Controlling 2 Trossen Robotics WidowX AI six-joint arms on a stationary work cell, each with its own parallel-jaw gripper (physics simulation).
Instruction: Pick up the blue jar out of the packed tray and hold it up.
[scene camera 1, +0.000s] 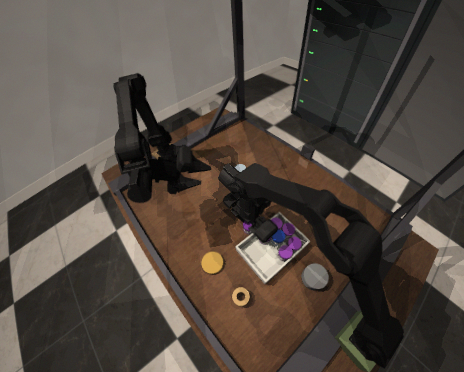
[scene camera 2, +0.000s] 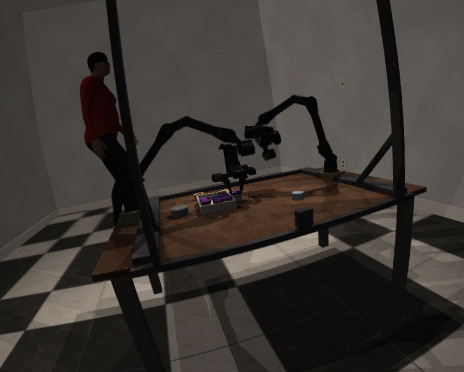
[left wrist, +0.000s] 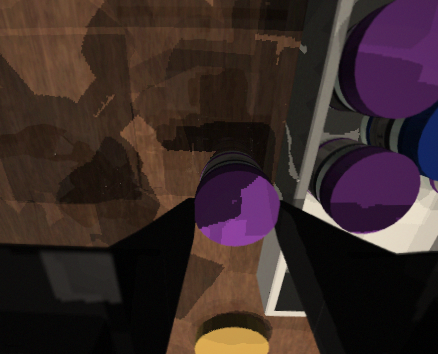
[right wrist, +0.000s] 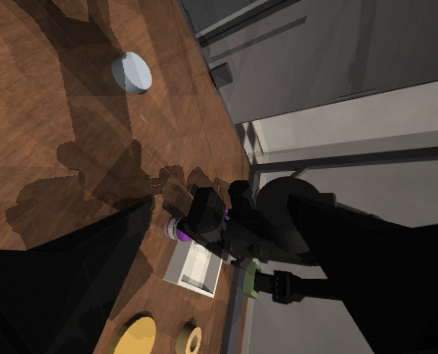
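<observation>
From scene camera 1 I can see my left gripper (scene camera 1: 248, 226) and my right gripper (scene camera 1: 205, 175). The left wrist view gives me my left gripper (left wrist: 234, 207) again, plus a purple-lidded jar (left wrist: 236, 204), another purple-lidded jar (left wrist: 380, 74) and one more purple-lidded jar (left wrist: 365, 189). There's a pale blue cylinder (right wrist: 131, 73) too, but it's out of frame in the left wrist view. With that cylinder, the right wrist view shows a white tray (right wrist: 177, 264), my left gripper (right wrist: 184, 230) and my right gripper (right wrist: 219, 204).
</observation>
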